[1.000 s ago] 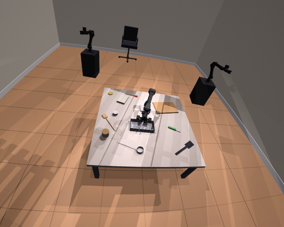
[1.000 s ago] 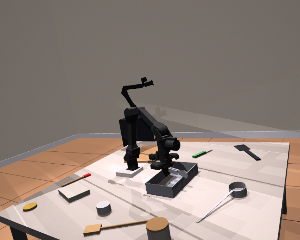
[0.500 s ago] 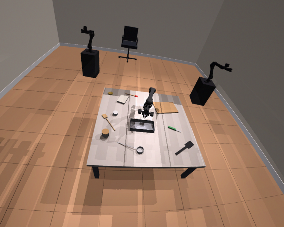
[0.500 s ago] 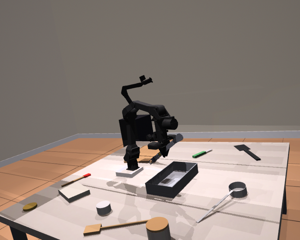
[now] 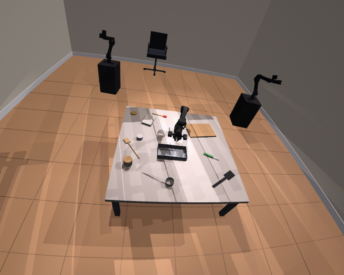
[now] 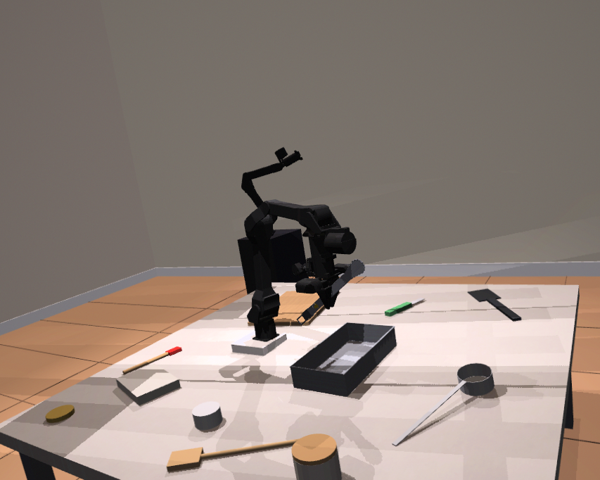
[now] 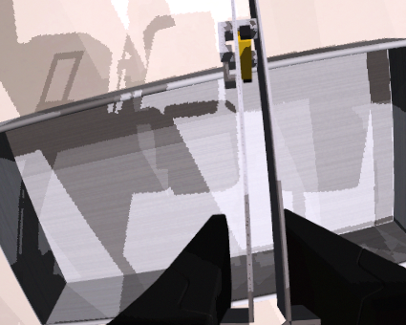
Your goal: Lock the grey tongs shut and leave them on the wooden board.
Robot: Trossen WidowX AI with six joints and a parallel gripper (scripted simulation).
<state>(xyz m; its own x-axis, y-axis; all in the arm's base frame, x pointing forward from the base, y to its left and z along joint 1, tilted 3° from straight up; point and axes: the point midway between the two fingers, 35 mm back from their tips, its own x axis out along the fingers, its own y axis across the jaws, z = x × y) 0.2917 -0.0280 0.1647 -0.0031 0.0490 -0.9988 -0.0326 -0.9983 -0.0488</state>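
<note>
Right now the yellow lock piece is 5 cm behind my gripper tip. Round my gripper tip: dark roasting tin (4 cm ahead, 1 cm to the right, 13 cm below); green-handled tool (1 cm behind, 44 cm to the left, 15 cm below); white puck (10 cm behind, 38 cm to the right, 14 cm below).
</note>
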